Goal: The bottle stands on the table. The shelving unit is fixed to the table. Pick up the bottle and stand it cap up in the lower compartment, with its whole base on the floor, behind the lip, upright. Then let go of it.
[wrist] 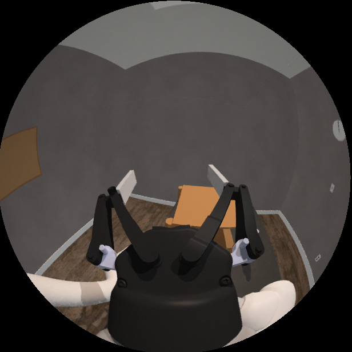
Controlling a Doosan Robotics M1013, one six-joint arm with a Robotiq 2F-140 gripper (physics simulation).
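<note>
The orange shelving unit [200, 206] shows beyond the gripper, right of centre. Its top board is in view, with part of a side below it; the lower compartment is hidden behind the gripper body and right finger. My gripper [170, 173] is open, with two pale pads wide apart and nothing between them. The right pad overlaps the unit's top board in the view; the gripper appears level with or above that board. The bottle cannot be made out for certain; a tiny pale bit shows just right of the right finger linkage, too small to tell.
The dark table [267, 257] shows at the lower right, partly behind the gripper. Pale arm links [65, 291] [272, 302] show at the lower left and lower right. Wooden floor [142, 212] and grey walls [200, 115] lie beyond. A brown panel [20, 160] is on the left.
</note>
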